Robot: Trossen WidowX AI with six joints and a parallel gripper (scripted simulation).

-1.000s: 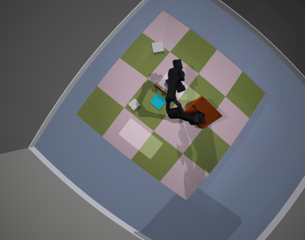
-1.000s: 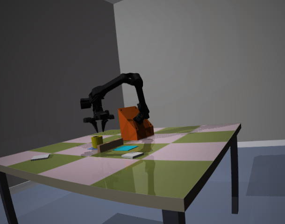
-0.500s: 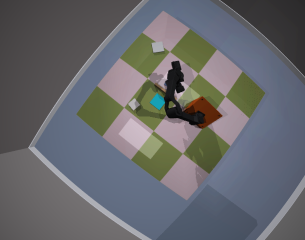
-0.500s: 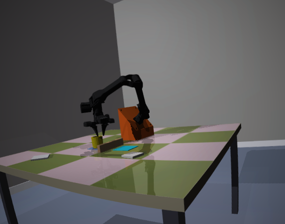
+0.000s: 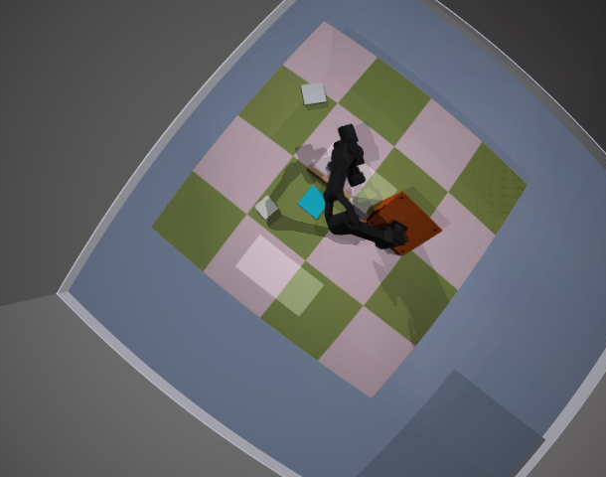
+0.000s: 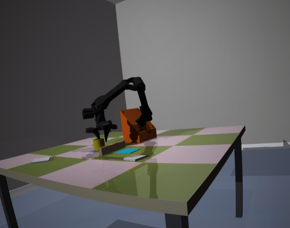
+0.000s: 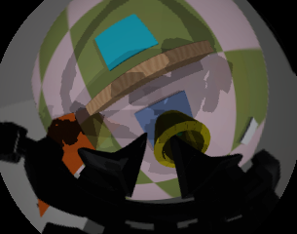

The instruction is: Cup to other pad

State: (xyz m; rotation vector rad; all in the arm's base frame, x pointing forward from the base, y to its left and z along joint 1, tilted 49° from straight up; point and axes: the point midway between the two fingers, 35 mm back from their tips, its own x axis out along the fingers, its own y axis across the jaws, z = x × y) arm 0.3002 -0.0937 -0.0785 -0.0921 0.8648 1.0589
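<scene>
The blue pad lies 20 mm ahead of my gripper tip, 20 mm to the right of it and 50 mm below it. From my gripper tip the other things lie so: yellow cup: 20 mm ahead, 20 mm to the right, 10 mm below; wooden bar: 30 mm ahead, 90 mm to the left, 30 mm below; cyan pad: 40 mm ahead, 190 mm to the left, 50 mm below.
</scene>
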